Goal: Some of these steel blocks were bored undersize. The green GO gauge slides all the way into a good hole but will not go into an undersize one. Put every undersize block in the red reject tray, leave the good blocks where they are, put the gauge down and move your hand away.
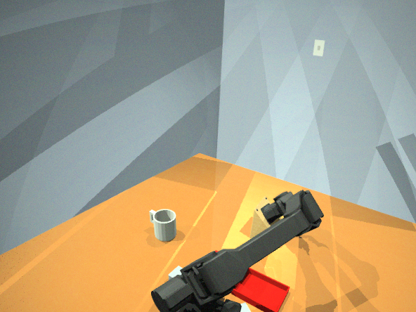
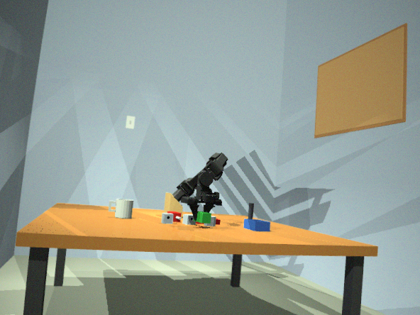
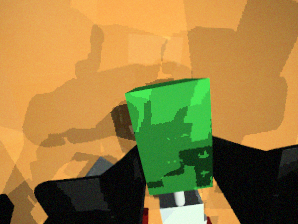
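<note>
Now: the steel block 90 mm behind my gripper tip, 30 mm to the right of it and 10 mm below it. Also, from my gripper tip: green GO gauge (10 mm behind, 20 mm above); then red-handled gauge (160 mm behind, 90 mm to the right, 10 mm below); then red reject tray (200 mm behind, 60 mm to the left, 20 mm below).
</note>
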